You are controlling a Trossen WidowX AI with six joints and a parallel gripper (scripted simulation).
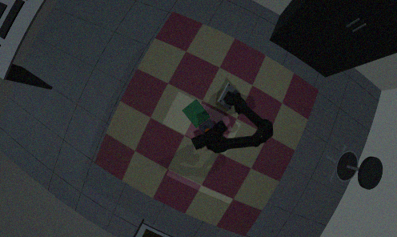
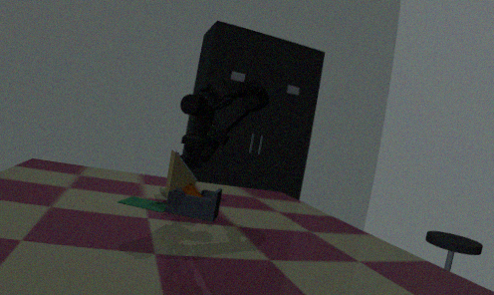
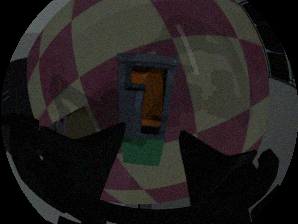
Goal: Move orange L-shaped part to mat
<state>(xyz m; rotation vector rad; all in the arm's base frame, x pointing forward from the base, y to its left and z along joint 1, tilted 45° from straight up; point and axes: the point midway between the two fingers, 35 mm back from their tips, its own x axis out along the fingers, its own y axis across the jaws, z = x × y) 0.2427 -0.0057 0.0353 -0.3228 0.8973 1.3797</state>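
The orange L-shaped part is 40 mm to the left of my gripper tip and 100 mm below it. The rest, counted from my gripper tip: green mat (60 mm behind, 130 mm to the right, 160 mm below).
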